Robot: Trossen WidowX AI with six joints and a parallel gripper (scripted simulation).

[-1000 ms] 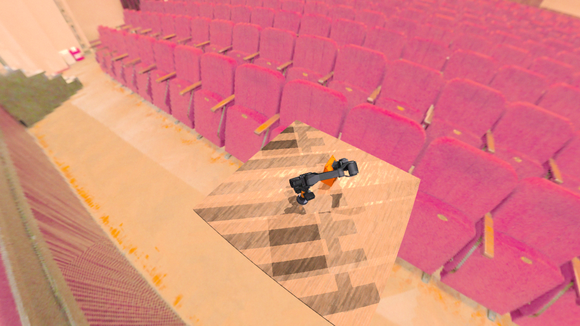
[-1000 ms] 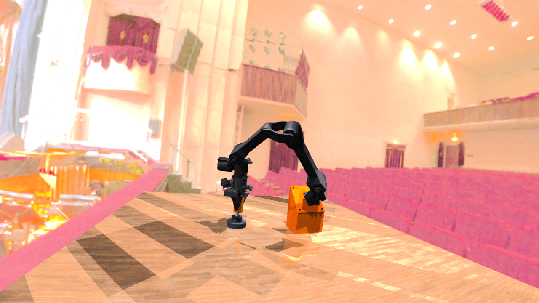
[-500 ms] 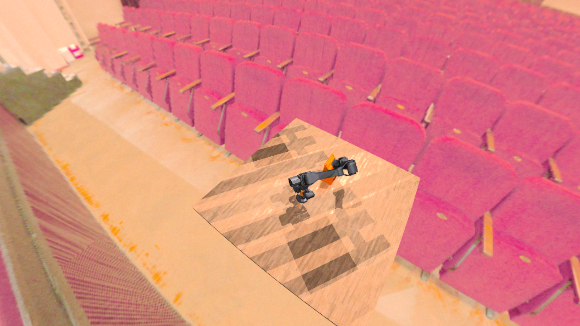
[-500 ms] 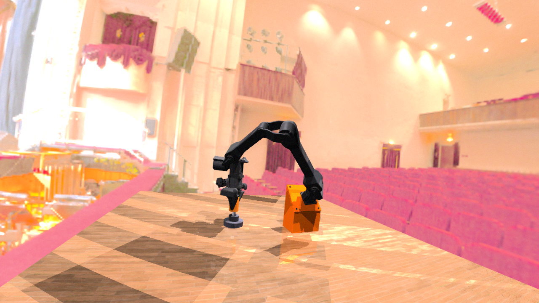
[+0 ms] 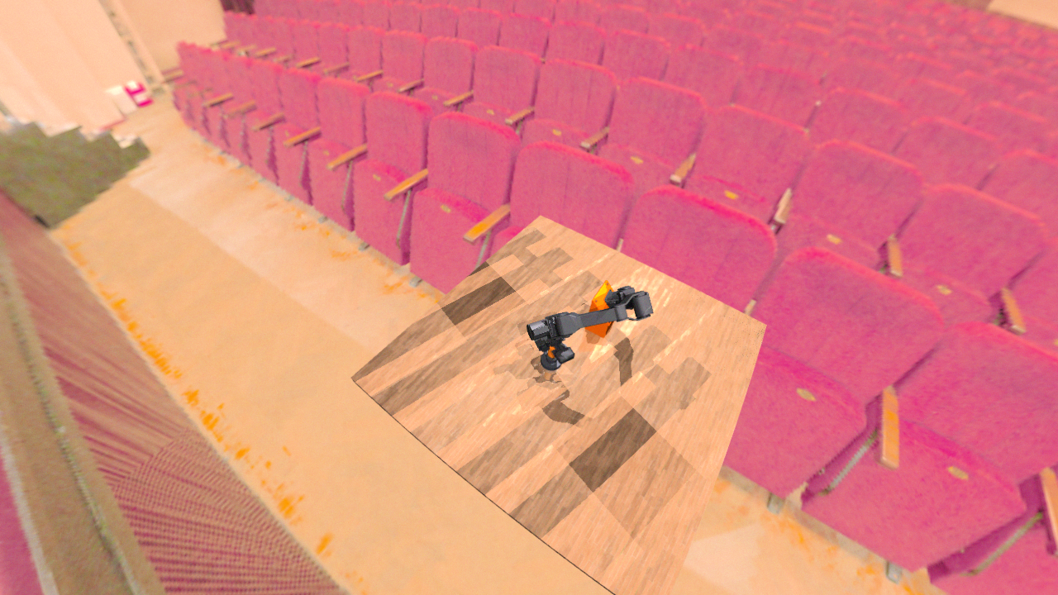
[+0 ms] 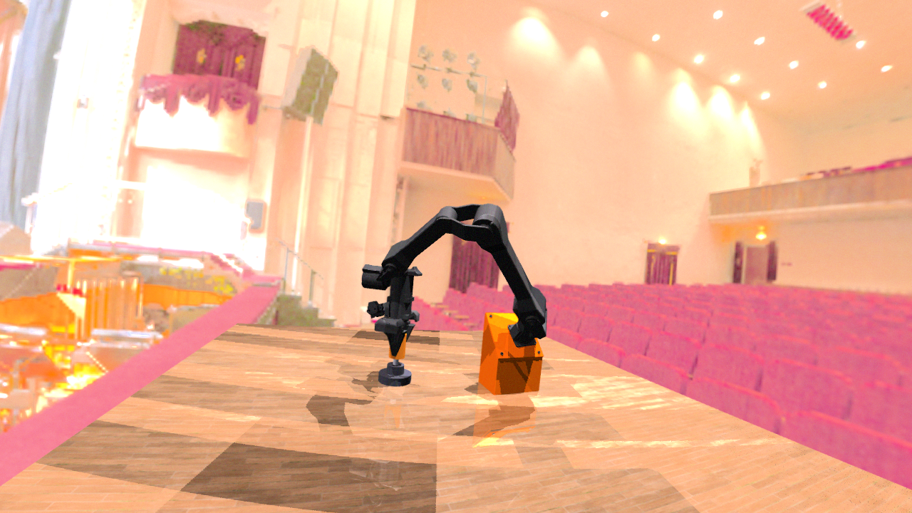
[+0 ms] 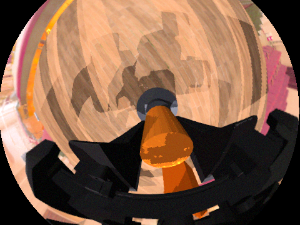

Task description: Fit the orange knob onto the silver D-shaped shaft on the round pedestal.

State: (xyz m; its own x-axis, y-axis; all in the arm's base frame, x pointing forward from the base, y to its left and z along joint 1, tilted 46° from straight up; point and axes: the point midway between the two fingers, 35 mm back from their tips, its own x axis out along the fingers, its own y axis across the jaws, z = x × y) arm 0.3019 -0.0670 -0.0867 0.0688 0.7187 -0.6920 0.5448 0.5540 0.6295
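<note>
Now: the orange knob 40 mm above my gripper tip. From my gripper tip the other things lie so: round pedestal 40 mm below.
</note>
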